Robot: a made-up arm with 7 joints. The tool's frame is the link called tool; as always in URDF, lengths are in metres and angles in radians.
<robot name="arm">
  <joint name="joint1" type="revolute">
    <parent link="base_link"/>
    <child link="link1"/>
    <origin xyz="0 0 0.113" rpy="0 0 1.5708"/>
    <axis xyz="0 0 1"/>
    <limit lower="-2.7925" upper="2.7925"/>
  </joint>
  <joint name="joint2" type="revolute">
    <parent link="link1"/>
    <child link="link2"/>
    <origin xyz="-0.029 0 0.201" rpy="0 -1.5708 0"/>
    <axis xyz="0 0 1"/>
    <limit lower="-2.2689" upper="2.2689"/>
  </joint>
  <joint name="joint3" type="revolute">
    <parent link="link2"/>
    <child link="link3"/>
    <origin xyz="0.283 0 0.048" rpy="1.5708 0 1.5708"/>
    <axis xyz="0 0 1"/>
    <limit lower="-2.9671" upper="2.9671"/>
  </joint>
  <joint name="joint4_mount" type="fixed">
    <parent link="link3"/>
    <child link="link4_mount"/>
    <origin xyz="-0.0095 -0.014 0.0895" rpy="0 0 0"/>
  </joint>
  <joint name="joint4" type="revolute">
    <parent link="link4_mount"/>
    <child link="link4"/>
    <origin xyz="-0.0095 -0.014 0.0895" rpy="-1.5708 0 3.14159"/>
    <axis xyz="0 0 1"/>
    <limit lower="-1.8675" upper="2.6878"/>
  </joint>
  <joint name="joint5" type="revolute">
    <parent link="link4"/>
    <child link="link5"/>
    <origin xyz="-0.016 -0.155 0.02" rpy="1.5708 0 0"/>
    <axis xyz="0 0 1"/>
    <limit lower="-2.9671" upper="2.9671"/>
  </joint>
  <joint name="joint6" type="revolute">
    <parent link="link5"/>
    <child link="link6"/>
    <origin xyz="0 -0.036 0.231" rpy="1.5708 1.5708 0"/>
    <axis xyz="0 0 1"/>
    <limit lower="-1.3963" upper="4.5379"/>
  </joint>
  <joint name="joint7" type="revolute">
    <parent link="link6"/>
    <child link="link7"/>
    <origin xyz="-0.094 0.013 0.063" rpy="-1.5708 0 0"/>
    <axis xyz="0 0 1"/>
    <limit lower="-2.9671" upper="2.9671"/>
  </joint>
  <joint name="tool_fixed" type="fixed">
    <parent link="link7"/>
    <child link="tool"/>
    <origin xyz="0 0 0" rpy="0 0 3.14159"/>
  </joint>
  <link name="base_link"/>
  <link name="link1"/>
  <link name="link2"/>
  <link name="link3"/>
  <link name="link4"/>
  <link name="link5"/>
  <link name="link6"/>
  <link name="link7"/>
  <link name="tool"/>
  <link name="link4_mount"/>
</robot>
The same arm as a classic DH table. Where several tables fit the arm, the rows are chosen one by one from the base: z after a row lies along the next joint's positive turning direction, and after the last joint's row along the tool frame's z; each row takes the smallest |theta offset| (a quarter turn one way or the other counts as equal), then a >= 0, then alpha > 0; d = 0 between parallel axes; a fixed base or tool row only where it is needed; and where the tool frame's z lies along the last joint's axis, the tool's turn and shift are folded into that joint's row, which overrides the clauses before.
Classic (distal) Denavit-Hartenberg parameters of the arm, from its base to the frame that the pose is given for. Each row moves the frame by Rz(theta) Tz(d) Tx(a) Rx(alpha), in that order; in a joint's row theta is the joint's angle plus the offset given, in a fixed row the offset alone. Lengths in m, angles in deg.
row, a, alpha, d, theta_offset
joint1, 0.0000, 90.00, 0.3140, 0.00
joint2, 0.0000, -90.00, 0.0770, 0.00
joint3, 0.0190, -90.00, 0.4620, 0.00
joint4, -0.0160, 90.00, 0.0480, 0.00
joint5, 0.0000, 90.00, 0.3860, 0.00
joint6, 0.0940, 90.00, 0.0990, 90.00
joint7, 0.0000, 0.00, 0.0130, 0.00
Joint limits (deg, base to tool): -160.00..160.00 -130.00..130.00 -170.00..170.00 -107.00..154.00 -170.00..170.00 -80.00..260.00 -170.00..170.00

